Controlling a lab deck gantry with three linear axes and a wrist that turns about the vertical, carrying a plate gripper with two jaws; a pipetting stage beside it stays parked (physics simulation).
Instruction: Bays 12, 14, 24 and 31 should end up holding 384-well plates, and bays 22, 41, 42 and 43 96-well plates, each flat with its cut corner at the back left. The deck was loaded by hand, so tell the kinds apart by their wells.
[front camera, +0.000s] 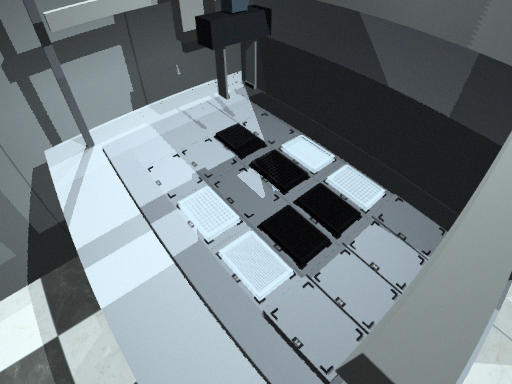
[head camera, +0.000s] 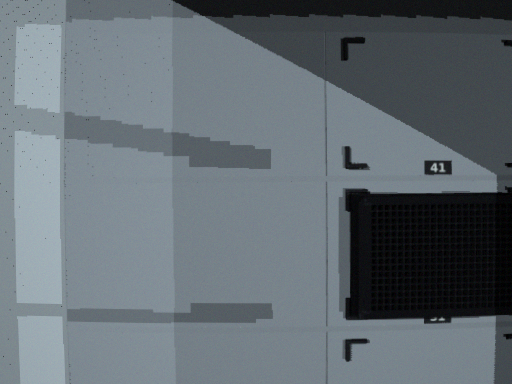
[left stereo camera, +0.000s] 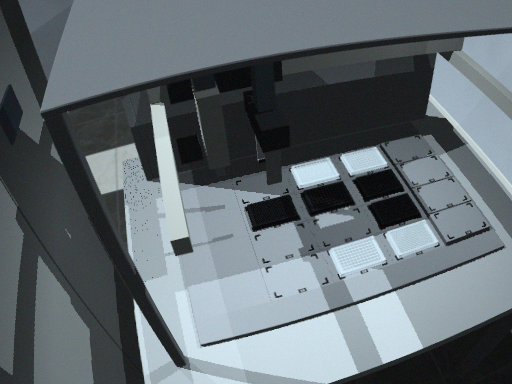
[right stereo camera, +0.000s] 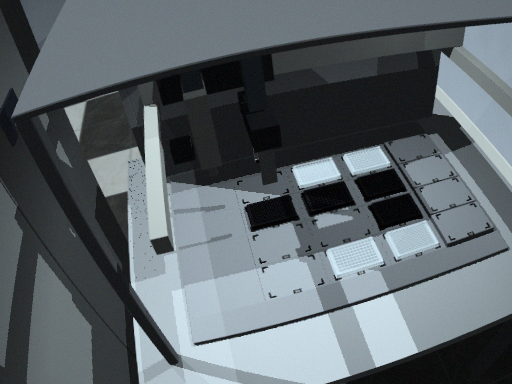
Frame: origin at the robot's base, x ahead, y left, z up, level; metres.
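Seen in the pictures: gripper, fingertip midpoint: (front camera: 237, 91) (left stereo camera: 269, 171) (right stereo camera: 266, 171); robot's base, origin of the base link: (front camera: 149, 169) (left stereo camera: 276, 296) (right stereo camera: 271, 296).
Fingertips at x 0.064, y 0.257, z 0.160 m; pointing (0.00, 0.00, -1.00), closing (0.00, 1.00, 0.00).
Offsets run from my fingertips to a thing's middle. "pt": to the spot under its first point.
My gripper (front camera: 237, 91) (left stereo camera: 267, 170) (right stereo camera: 262, 170) is raised at the back left, jaws apart with no plate between them. A black plate with fine 384 wells @(dx +0.000, dy +0.000, dz -0.153 m) (front camera: 240, 140) (head camera: 430, 255) (left stereo camera: 271, 212) lies in bay 31, in front of bare bay 41 @(pt dx -0.016, dy +0.109, dz -0.160 m) (head camera: 415, 100). A black coarse-welled plate @(dx +0.164, dy +0.000, dz -0.153 m) (front camera: 279, 170) (left stereo camera: 327, 197) is in bay 32. White plates stand in bay 42 @(pt dx +0.168, dy +0.105, dz -0.149 m) (front camera: 308, 152) and bay 43 @(pt dx +0.331, dy +0.105, dz -0.149 m) (front camera: 356, 186). Black plates are in bay 33 @(pt dx +0.332, dy -0.009, dz -0.147 m) (front camera: 327, 209) and bay 23 @(pt dx +0.335, dy -0.112, dz -0.147 m) (front camera: 295, 235), wells unclear. A white 96-well plate @(dx +0.164, dy -0.214, dz -0.153 m) (front camera: 209, 212) is in bay 12, a white 384-well plate @(dx +0.328, dy -0.214, dz -0.153 m) (front camera: 256, 265) in bay 13. Cut corners are unclear.
Bay 22 @(pt dx +0.159, dy -0.107, dz -0.160 m) (left stereo camera: 340, 227) holds no plate. Bay 14 @(pt dx +0.485, dy -0.210, dz -0.145 m) (front camera: 315, 320) (left stereo camera: 460, 220) and bay 24 @(pt dx +0.486, dy -0.096, dz -0.145 m) (front camera: 357, 280) (left stereo camera: 442, 195) at the right hold none. A pale beam (left stereo camera: 170, 185) (right stereo camera: 157, 185) runs along the left side. A grey column (left stereo camera: 215, 130) hangs left of the gripper.
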